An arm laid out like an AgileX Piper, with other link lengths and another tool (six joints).
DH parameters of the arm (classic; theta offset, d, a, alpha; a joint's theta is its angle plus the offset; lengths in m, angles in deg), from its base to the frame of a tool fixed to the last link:
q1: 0 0.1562 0 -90
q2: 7.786 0 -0.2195 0
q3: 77.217 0 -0.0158 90
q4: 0 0.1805 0 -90
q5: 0 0 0 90
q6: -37 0.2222 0.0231 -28
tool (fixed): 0 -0.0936 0 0
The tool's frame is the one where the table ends.
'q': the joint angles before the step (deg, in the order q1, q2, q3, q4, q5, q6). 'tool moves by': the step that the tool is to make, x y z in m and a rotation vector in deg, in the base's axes. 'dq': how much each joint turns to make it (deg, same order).
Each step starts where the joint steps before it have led.
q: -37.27, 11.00, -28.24, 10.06, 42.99, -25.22
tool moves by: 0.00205, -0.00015, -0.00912, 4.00, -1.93, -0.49
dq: 0.00, 0.00, 1.73, 1.85, -1.21, 2.74
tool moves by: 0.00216, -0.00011, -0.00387, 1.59, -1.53, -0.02
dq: 0.00, 0.00, 1.23, 1.58, -1.62, 0.63
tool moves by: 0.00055, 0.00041, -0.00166, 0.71, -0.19, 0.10
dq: -0.01, 0.00, 0.24, 0.54, 0.01, 0.19
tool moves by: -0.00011, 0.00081, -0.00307, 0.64, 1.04, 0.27
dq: 0.02, 0.01, 0.04, -0.05, 1.20, 0.02
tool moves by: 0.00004, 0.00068, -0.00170, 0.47, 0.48, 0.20
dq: -0.02, -0.01, 0.01, 0.17, 0.70, -0.02
